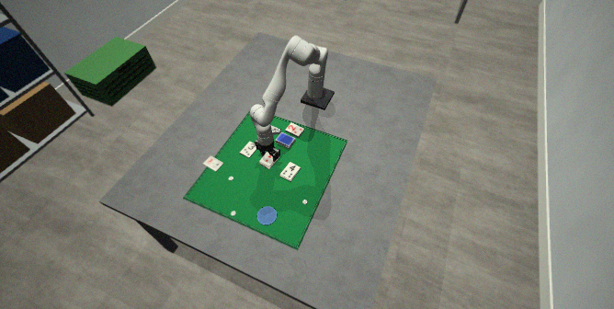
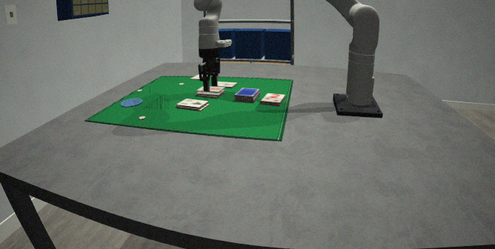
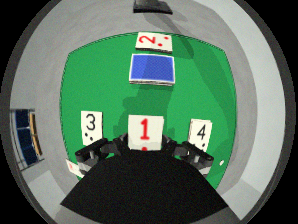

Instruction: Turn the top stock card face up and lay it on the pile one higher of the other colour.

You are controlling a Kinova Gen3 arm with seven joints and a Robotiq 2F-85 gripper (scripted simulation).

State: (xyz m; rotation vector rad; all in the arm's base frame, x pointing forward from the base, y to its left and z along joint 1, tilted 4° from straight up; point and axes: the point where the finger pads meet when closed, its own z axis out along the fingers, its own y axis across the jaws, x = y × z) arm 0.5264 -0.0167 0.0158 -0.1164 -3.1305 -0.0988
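Right now the green mat is 5 cm below my hand, 4 cm ahead of it and 3 cm to the left of it.
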